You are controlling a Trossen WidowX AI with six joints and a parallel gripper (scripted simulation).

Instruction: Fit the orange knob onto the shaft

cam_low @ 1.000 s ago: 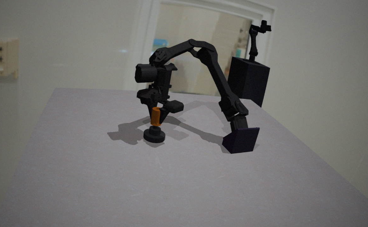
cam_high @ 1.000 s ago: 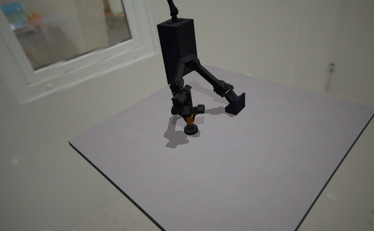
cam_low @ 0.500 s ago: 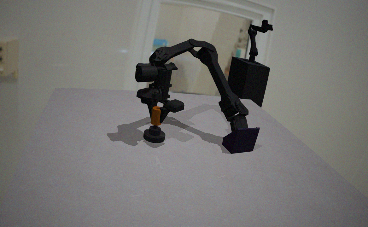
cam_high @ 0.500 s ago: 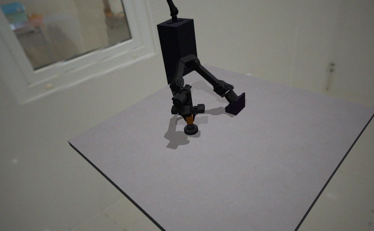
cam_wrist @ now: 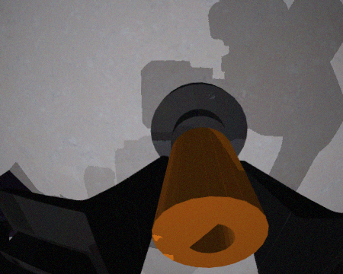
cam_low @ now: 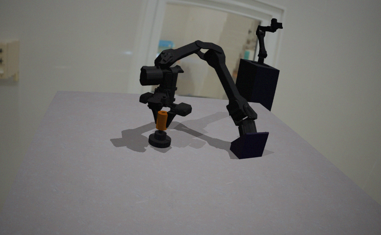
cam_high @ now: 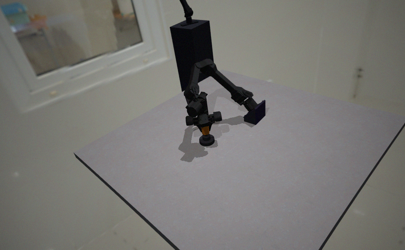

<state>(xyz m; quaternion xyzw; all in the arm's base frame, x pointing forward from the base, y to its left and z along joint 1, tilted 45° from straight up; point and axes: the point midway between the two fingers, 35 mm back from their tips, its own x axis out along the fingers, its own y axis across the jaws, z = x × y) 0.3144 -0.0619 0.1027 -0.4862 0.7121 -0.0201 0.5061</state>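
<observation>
Now: gripper tip 20 mm below the orange knob. From my gripper tip the other things lie so: round pedestal 40 mm below.
</observation>
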